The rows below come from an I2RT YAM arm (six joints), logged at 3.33 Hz.
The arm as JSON. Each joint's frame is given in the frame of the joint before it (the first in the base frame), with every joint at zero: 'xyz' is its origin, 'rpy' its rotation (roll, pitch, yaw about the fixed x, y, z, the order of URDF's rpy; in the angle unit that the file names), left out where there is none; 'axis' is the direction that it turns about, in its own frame. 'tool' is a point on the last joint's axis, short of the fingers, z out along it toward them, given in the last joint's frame.
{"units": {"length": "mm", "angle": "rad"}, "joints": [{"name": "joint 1", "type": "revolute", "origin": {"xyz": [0.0, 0.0, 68.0], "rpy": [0.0, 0.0, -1.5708]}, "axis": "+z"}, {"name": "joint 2", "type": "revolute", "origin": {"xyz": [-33.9, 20.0, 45.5], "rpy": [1.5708, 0.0, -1.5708]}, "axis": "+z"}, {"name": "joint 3", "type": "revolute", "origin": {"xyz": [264.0, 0.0, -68.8], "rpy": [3.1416, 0.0, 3.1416]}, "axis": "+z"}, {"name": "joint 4", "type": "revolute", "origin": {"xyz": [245.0, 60.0, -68.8], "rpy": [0.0, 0.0, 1.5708]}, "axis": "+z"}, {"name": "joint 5", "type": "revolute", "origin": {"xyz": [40.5, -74.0, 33.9], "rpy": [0.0, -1.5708, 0.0]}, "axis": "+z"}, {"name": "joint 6", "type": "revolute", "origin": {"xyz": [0.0, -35.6, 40.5], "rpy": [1.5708, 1.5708, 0.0]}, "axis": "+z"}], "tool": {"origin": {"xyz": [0.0, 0.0, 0.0], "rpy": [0.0, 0.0, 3.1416]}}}
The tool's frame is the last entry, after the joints.
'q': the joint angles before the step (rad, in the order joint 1, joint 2, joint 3, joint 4, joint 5, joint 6). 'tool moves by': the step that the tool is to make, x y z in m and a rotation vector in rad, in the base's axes. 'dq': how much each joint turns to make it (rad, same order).
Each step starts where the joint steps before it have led.
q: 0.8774, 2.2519, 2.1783, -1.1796, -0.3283, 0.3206
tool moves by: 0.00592, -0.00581, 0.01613, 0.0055, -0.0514, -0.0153
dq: -0.0152, -0.0076, 0.0491, -0.0231, 0.0338, -0.0122
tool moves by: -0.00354, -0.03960, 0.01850, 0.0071, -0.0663, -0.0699
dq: -0.0491, -0.1792, -0.2161, 0.0874, 0.0490, 0.0031
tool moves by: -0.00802, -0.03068, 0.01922, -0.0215, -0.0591, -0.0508
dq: -0.0323, -0.1229, -0.1029, 0.0046, 0.0599, -0.0063
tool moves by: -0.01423, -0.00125, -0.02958, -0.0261, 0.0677, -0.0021
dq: 0.0214, -0.0370, -0.1596, 0.0629, -0.0184, 0.0338
